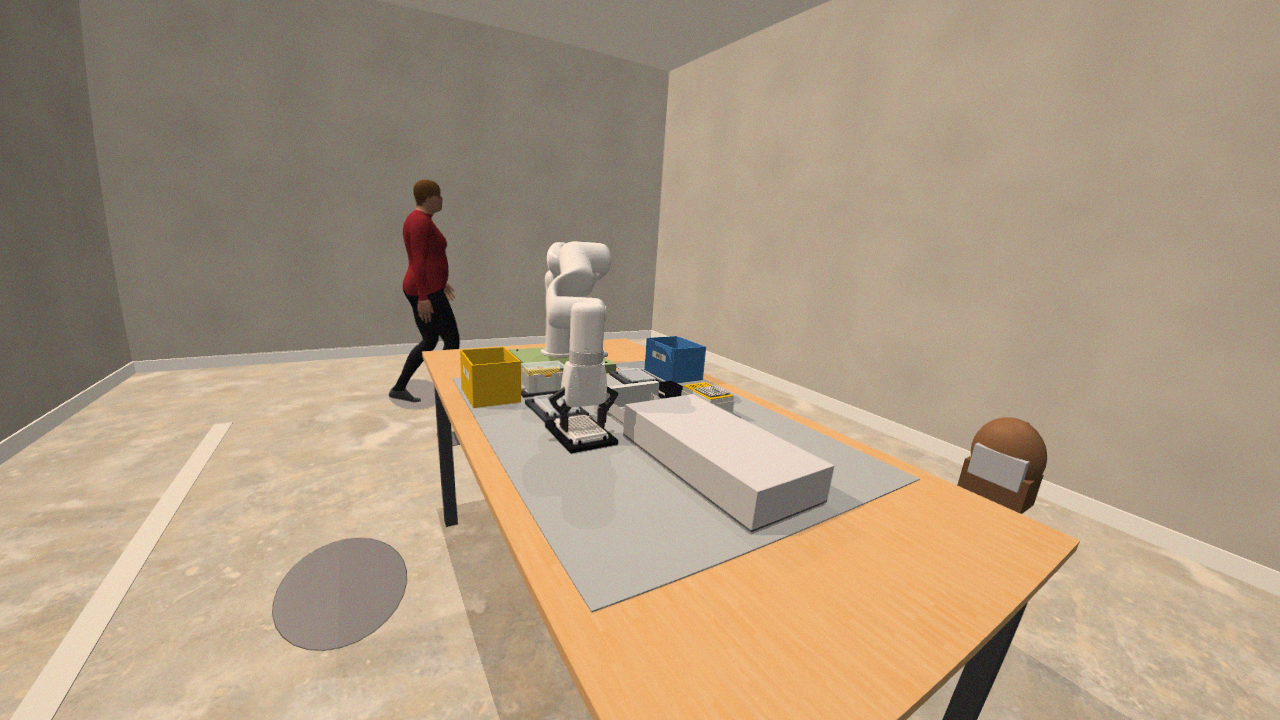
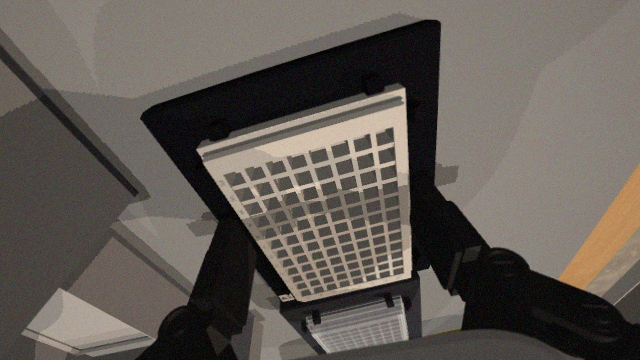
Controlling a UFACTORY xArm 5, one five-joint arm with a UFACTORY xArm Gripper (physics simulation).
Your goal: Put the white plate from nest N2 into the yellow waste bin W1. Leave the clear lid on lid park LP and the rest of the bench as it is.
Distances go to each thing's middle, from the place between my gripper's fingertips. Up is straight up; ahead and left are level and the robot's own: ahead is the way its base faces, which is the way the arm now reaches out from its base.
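With my hand as the reference, the yellow-topped rack (image 1: 712,394) is 38 cm to the left of it. The rack is also 1 cm behind my hand, and 2 cm above it.
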